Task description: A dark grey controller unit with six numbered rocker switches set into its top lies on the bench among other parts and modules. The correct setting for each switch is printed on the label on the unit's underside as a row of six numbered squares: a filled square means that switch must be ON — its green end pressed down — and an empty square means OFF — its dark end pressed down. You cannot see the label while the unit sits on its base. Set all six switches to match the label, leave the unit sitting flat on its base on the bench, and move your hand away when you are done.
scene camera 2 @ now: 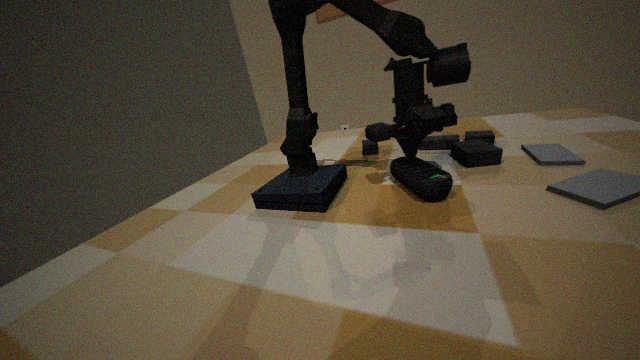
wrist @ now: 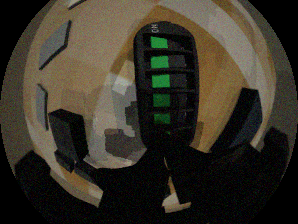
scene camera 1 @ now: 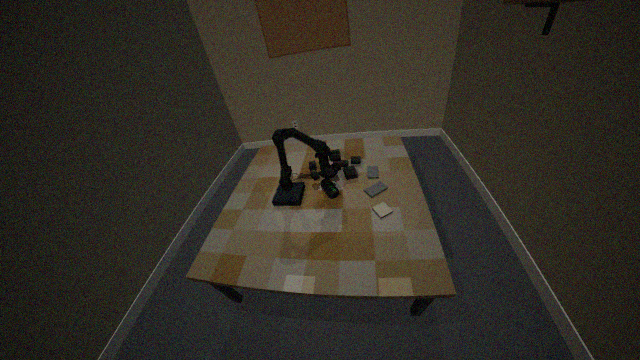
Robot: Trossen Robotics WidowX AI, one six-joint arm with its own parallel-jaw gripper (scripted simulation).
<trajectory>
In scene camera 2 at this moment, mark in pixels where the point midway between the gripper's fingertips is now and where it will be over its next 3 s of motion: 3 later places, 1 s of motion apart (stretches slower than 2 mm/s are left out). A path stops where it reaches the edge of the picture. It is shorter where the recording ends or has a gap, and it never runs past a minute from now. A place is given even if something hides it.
The gripper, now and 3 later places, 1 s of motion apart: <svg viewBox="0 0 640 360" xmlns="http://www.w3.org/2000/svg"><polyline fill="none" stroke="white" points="410,162 407,146 407,164 405,164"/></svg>
</trajectory>
